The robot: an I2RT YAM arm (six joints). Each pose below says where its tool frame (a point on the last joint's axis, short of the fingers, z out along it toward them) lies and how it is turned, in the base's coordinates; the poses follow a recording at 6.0 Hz.
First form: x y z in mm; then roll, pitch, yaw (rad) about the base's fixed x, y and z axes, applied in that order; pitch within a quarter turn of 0, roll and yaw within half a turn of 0.
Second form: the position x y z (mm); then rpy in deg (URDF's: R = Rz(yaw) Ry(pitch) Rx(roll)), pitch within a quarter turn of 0, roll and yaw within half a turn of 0. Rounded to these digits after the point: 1 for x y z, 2 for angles.
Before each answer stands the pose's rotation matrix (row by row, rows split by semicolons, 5 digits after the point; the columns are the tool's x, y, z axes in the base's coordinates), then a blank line. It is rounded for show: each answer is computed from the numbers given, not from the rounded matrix.
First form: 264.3, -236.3, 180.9, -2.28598, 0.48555, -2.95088
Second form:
-0.86838 0.22165 0.44360; -0.16765 0.71066 -0.68327; -0.46669 -0.66771 -0.57996

264.3, -236.3, 180.9, -130.98, 27.82, -169.07
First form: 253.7, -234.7, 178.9, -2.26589, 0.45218, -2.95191
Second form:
-0.88336 0.20878 0.41962; -0.16960 0.69224 -0.70146; -0.43693 -0.69081 -0.57609

253.7, -234.7, 178.9, -129.83, 25.91, -169.13
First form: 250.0, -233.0, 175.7, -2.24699, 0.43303, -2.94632
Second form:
-0.89045 0.19964 0.40896; -0.17612 0.67744 -0.71418; -0.41962 -0.70797 -0.56806

250.0, -233.0, 175.7, -128.74, 24.81, -168.81
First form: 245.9, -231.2, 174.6, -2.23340, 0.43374, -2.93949
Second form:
-0.88893 0.20111 0.41153; -0.18214 0.66916 -0.72045; -0.42027 -0.71539 -0.55821

245.9, -231.2, 174.6, -127.96, 24.85, -168.42
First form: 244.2, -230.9, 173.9, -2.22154, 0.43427, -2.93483
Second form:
-0.88786 0.20327 0.41279; -0.18624 0.66160 -0.72636; -0.42075 -0.72178 -0.54955

244.2, -230.9, 173.9, -127.28, 24.88, -168.15
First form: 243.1, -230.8, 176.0, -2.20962, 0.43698, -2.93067
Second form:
-0.88595 0.20739 0.41482; -0.18969 0.65417 -0.73218; -0.42321 -0.72736 -0.54022

243.1, -230.8, 176.0, -126.60, 25.04, -167.92
